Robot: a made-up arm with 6 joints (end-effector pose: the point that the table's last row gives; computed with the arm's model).
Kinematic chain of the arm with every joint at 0, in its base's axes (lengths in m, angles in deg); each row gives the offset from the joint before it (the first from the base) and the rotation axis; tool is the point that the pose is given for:
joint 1: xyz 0 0 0.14 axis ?
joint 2: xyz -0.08 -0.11 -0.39 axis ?
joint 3: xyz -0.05 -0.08 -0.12 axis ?
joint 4: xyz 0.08 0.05 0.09 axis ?
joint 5: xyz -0.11 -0.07 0 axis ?
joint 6: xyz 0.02 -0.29 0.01 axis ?
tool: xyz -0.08 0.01 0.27
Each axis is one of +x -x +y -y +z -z.
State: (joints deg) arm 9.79 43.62 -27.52 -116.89 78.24 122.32
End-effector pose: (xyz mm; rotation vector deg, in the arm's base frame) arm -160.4 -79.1 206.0 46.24 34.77 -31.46
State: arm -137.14 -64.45 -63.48 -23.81 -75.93 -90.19
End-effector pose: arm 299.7 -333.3 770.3 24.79 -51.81 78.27
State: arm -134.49 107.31 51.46 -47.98 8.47 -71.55
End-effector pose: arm 256.2 -227.2 66.4 107.53 73.52 -60.79
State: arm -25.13 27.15 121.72 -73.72 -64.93 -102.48
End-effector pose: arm 102.8 -249.6 -68.6 40.59 -40.73 139.40
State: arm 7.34 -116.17 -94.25 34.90 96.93 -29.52
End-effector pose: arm -93.0 -441.5 -567.9 54.57 -104.10 -17.31
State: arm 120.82 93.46 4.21 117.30 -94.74 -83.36
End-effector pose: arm -555.6 -466.2 539.8 7.20 -124.70 86.73
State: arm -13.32 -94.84 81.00 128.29 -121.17 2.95
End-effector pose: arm 207.0 -399.0 -700.8 16.72 -153.83 34.80
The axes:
joint 1: +y
joint 2: -z
joint 3: +y
joint 4: +z
joint 5: -x
joint 6: +z

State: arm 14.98 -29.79 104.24 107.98 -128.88 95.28
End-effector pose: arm -556.5 -422.4 -305.5 -138.26 -38.00 100.83
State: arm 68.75 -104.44 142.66 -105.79 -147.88 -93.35
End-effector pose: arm -342.7 -371.4 79.6 -29.63 59.32 -63.64
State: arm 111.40 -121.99 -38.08 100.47 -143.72 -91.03
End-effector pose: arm -528.6 140.5 480.6 -2.49 -71.02 -155.52
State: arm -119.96 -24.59 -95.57 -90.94 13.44 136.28
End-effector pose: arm 964.3 -290.6 107.0 67.62 133.73 -18.00
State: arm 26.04 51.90 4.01 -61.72 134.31 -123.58
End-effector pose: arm -30.4 -236.7 -372.9 162.23 17.97 17.44
